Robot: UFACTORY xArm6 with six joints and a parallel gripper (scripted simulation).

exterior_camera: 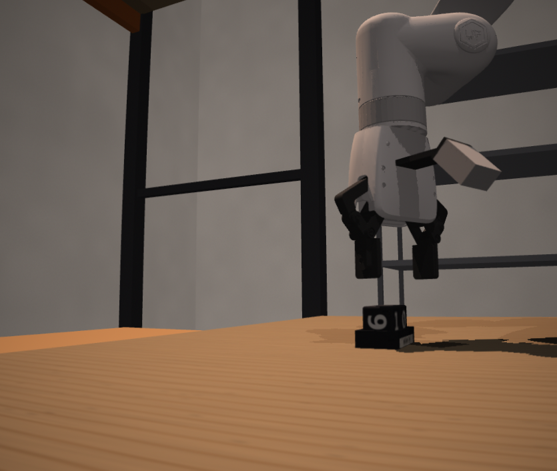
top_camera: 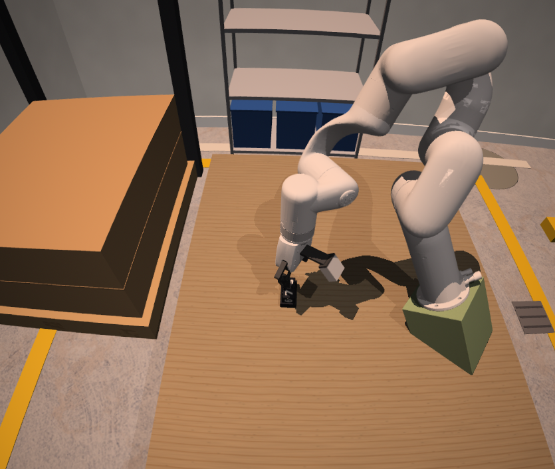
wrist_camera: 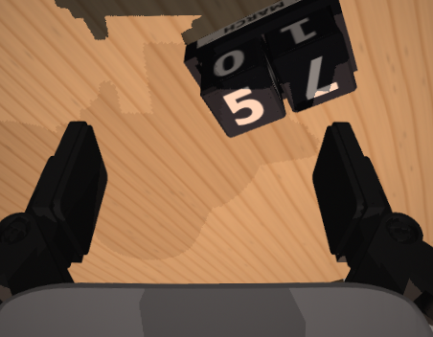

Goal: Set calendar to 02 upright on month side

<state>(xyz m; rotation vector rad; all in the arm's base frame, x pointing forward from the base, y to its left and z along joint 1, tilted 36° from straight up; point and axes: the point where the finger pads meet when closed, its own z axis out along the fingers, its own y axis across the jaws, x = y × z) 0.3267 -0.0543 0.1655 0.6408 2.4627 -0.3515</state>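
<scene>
My hand is 50 mm above the cube, 40 mm to the right of it and 10 mm short of it. The rest, counted from my hand: black calendar tray: 70 mm below, 30 mm to the left, 10 mm ahead.
</scene>
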